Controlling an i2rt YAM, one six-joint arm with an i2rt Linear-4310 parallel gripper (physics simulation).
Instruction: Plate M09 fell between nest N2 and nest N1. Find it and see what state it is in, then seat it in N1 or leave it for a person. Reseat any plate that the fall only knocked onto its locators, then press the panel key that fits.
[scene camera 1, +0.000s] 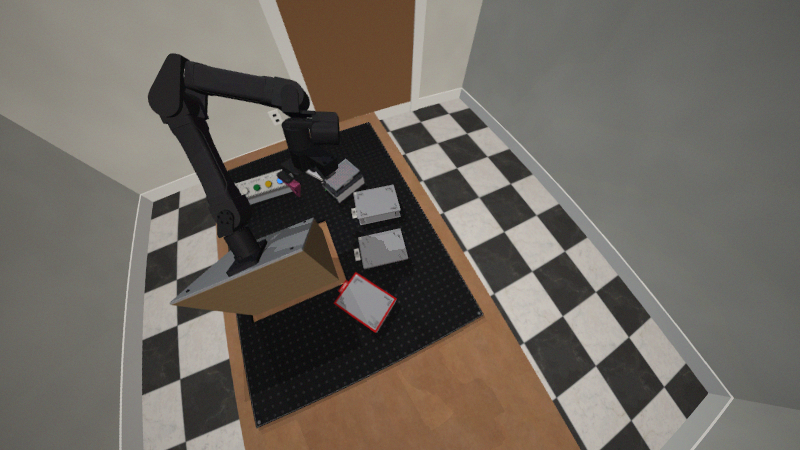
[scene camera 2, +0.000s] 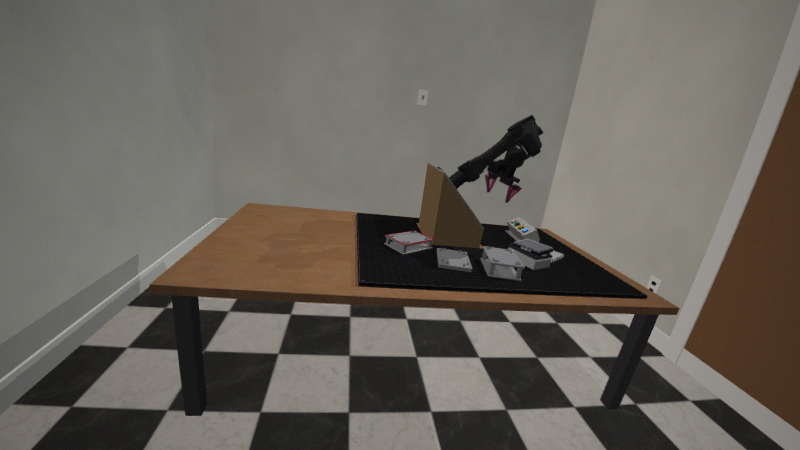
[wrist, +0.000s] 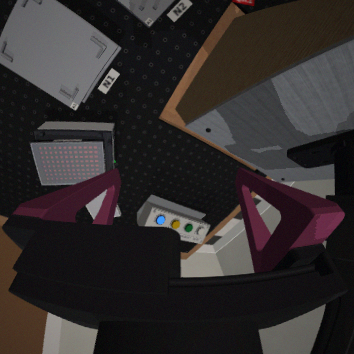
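Seen in the pictures: gripper, between the fingertips: (scene camera 1: 310, 186) (scene camera 2: 497, 197) (wrist: 177, 174); arm's base, origin of its link: (scene camera 1: 250, 256) (scene camera 2: 449, 185).
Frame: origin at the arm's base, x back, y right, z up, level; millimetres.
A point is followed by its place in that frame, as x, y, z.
My gripper (scene camera 2: 498, 195) @(-225, -118, 9) (wrist: 177, 174) @(-225, -118, 9) is open and empty, high above the mat. Nest N1 (scene camera 1: 376, 202) @(-407, -72, -172) (scene camera 2: 501, 257) @(-427, -63, -172) (wrist: 55, 50) @(-400, -79, -172) is a raised grey stand with bare corner locators. Nest N2 (scene camera 1: 382, 247) @(-341, 85, -213) (scene camera 2: 453, 259) @(-360, 93, -213) (wrist: 142, 7) @(-304, 24, -204) is lower and also bare. A plate with reddish wells (scene camera 1: 342, 175) @(-347, -244, -150) (scene camera 2: 532, 246) @(-363, -237, -150) (wrist: 70, 162) @(-342, -249, -149) lies on a dark-topped grey unit beside N1. A white piece (scene camera 1: 314, 175) @(-249, -371, -214) (scene camera 2: 556, 255) @(-297, -430, -214) (wrist: 114, 206) lies beyond that unit, partly hidden by a finger in the wrist view. No M09 marking is readable. The key panel (scene camera 1: 267, 195) @(-27, -394, -225) (scene camera 2: 523, 228) @(-113, -375, -159) (wrist: 172, 220) @(-76, -381, -168) shows blue, yellow, green and white keys.
A red-edged nest (scene camera 1: 365, 302) @(-199, 227, -188) (scene camera 2: 407, 238) @(-215, 237, -188) sits at the far side of N2 from N1. The arm's wedge-shaped pedestal (scene camera 1: 285, 279) @(-50, 90, -40) (scene camera 2: 453, 218) @(-159, 27, -111) (wrist: 270, 110) @(-124, -36, -52) stands beside the nests. The black mat (scene camera 1: 313, 363) @(34, 301, -228) (scene camera 2: 593, 279) @(-502, -443, -226) (wrist: 145, 145) @(-207, -214, -228) lies on the wooden table (scene camera 1: 447, 391) @(-278, 582, -241) (scene camera 2: 240, 257) @(-315, 837, -241).
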